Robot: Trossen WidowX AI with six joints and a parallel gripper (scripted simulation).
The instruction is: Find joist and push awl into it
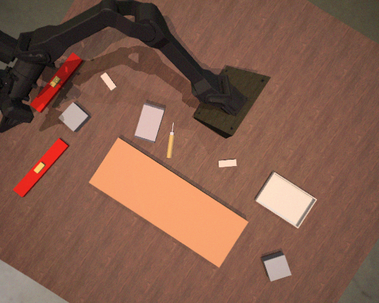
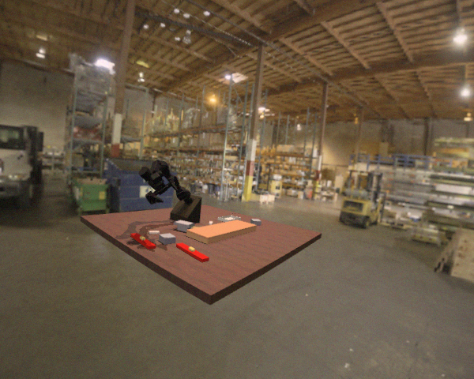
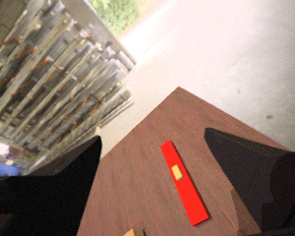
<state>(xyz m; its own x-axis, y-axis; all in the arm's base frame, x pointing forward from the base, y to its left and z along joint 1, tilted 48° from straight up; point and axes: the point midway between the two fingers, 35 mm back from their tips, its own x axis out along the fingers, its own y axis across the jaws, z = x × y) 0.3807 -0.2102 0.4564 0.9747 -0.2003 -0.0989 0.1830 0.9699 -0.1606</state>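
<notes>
Right now my gripper tip is 290 mm to the right of the grey stud finder, 260 mm above it and 210 mm past it. From my gripper tip the other things lie so: awl: 370 mm to the left, 270 mm below, 230 mm behind; white tray: 810 mm to the left, 280 mm behind, 260 mm below.
</notes>
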